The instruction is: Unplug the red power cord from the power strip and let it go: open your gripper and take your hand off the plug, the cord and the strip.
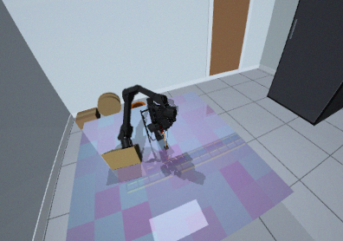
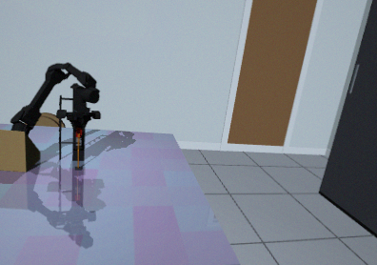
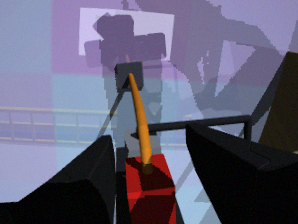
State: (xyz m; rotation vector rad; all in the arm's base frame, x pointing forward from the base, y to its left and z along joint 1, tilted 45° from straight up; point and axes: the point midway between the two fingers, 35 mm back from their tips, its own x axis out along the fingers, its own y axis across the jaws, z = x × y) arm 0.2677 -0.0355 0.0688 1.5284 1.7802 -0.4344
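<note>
Right now my gripper tip is 70 mm to the right of the red plug, 20 mm past it and 10 mm above it.
</note>
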